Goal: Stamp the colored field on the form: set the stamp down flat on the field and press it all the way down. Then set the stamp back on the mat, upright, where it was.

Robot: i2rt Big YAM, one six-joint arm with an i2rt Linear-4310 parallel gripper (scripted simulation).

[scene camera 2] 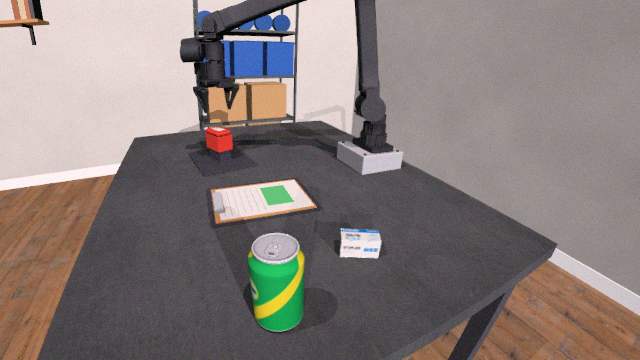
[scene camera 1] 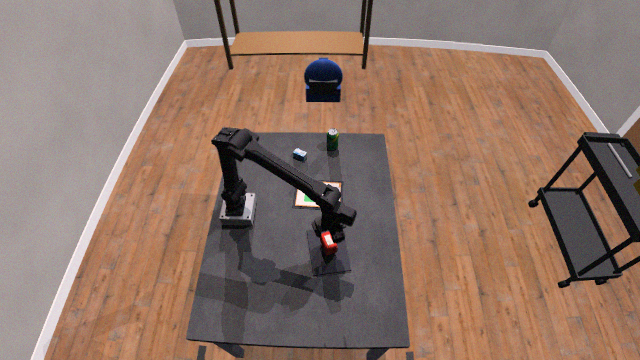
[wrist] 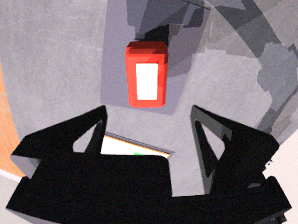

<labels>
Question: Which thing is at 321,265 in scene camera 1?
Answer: A dark mat.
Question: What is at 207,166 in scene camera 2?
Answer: A dark mat.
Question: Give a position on a red stamp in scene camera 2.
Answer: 219,140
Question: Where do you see a clipboard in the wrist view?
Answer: At 113,144
</labels>
